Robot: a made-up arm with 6 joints.
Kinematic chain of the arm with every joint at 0, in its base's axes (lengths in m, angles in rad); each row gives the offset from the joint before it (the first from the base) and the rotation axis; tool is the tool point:
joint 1: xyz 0 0 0.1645 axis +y
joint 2: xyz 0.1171 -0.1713 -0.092 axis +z
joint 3: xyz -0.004 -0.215 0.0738 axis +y
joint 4: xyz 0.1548 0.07 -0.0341 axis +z
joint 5: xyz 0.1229 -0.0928 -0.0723 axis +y
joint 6: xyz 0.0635 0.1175 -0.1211 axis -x
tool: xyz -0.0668 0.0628 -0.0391
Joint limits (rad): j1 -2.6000..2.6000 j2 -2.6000..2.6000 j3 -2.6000..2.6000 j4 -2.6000..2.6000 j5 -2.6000..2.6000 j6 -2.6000..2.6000
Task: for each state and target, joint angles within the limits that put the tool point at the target. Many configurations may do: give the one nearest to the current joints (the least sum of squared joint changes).
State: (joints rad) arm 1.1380 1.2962 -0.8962 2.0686 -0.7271 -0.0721
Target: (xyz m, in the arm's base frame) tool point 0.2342 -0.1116 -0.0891
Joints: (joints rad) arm 0.3104 0.8120 -1.1107 2.4442 -0.5960 -0.3202
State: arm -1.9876 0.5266 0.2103 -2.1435 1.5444 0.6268
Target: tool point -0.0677 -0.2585 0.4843
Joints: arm -2.1353 0.0484 0.2316 -1.9302 1.8486 0.9343
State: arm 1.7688 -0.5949 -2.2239 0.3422 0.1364 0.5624
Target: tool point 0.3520 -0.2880 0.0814
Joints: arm 1.4283 -0.7303 -2.2365 0.2426 0.2033 0.6632
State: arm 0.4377 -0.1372 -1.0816 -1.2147 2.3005 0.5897
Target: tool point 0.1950 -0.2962 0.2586
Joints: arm 0.4606 -0.2624 -1.1536 -1.2008 2.3411 0.7119
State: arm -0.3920 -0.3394 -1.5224 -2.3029 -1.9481 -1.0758
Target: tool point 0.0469 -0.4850 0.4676
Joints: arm -0.9646 0.2573 -1.5627 -1.9718 -2.0775 -1.3632
